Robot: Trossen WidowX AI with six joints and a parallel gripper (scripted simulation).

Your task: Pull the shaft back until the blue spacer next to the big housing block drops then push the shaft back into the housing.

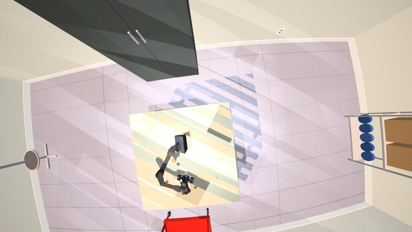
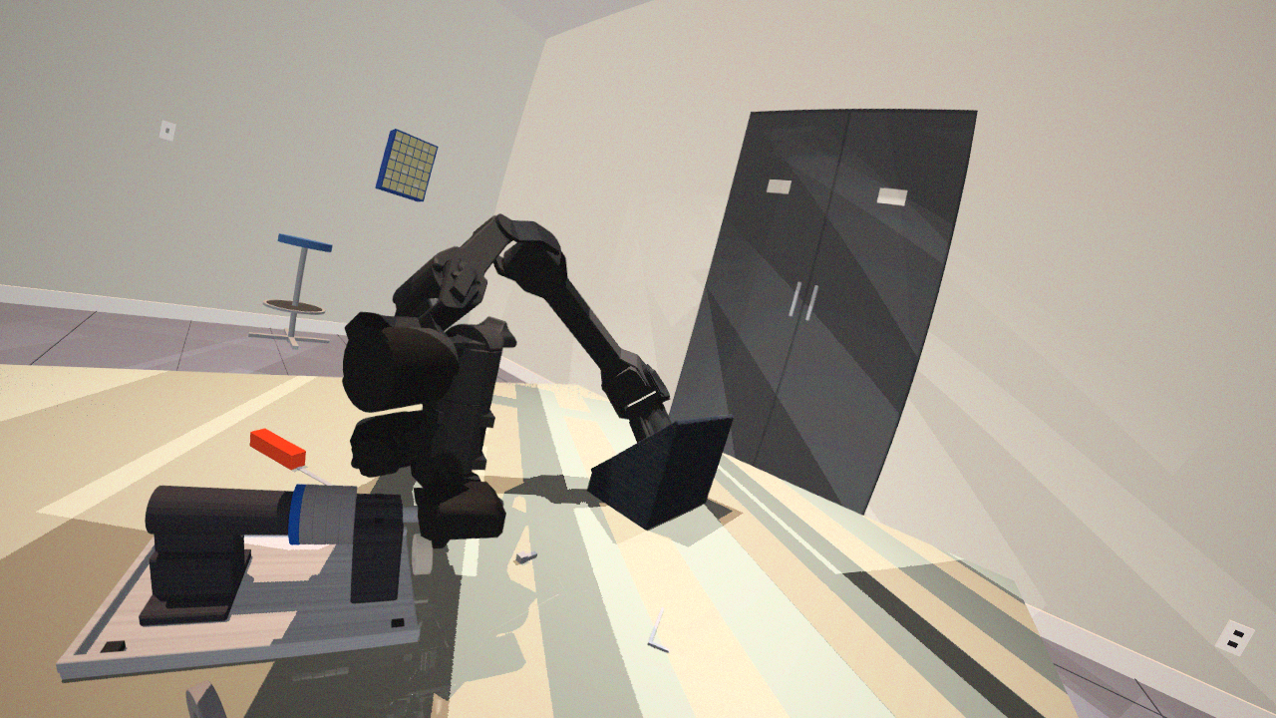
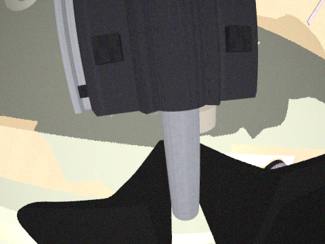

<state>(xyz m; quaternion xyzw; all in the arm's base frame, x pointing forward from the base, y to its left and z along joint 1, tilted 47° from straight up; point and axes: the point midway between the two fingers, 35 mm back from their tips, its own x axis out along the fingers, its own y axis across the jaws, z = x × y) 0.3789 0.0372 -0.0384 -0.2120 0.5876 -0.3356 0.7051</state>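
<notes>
My gripper tip is now 3 cm above the cream ring, 2 cm to the left of it and 1 cm short of it. Round my gripper tip: grey shaft 5 cm ahead, 3 cm above, 1 cm to the right; then blue spacer 12 cm ahead, 3 cm to the right, 3 cm above; then bolt 11 cm behind, 4 cm below.
</notes>
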